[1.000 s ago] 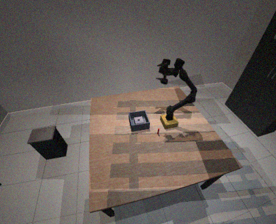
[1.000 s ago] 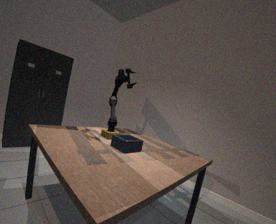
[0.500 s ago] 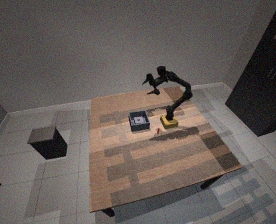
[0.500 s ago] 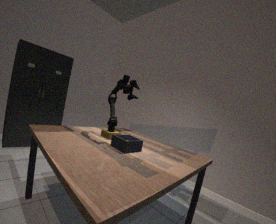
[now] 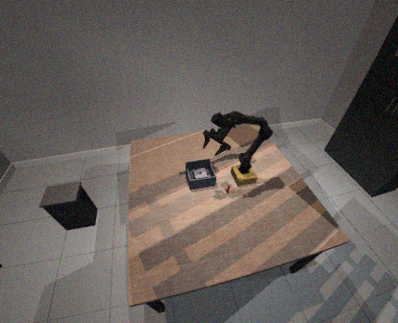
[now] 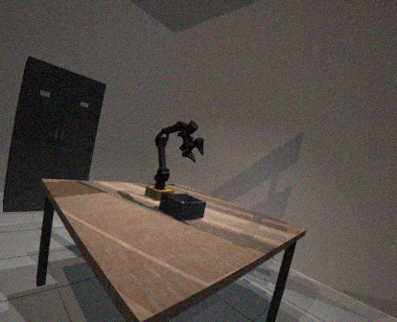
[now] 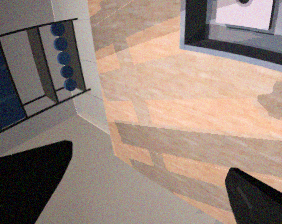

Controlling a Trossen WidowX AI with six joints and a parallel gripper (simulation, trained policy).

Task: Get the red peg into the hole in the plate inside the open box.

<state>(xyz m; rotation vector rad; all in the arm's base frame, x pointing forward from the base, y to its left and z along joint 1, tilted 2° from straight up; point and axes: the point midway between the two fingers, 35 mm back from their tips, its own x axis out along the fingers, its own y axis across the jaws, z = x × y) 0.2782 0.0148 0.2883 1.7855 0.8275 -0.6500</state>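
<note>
The red peg lies 12 cm behind my gripper tip, 9 cm to the left of it and 30 cm below it. Also, from my gripper tip: dark blue-grey box 3 cm ahead, 10 cm to the right, 31 cm below; plate 3 cm ahead, 10 cm to the right, 29 cm below.
</note>
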